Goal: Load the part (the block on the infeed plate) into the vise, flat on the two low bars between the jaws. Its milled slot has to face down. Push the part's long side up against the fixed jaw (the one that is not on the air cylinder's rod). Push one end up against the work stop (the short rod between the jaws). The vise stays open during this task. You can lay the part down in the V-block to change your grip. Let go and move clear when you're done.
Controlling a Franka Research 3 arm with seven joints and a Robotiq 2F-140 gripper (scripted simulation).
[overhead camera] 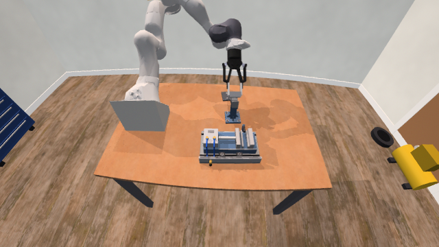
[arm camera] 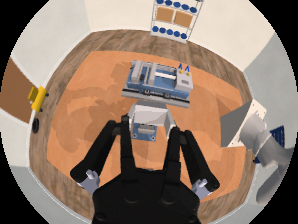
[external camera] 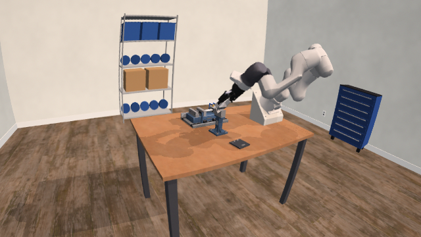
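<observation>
Now: the part 20 mm to the right of my hand and 20 mm below it. The rest, counted from my hand: fixed jaw 90 mm ahead, 220 mm to the right, 120 mm below; vise 10 mm behind, 230 mm to the right, 160 mm below; infeed plate 30 mm behind, 180 mm to the left, 200 mm below.
</observation>
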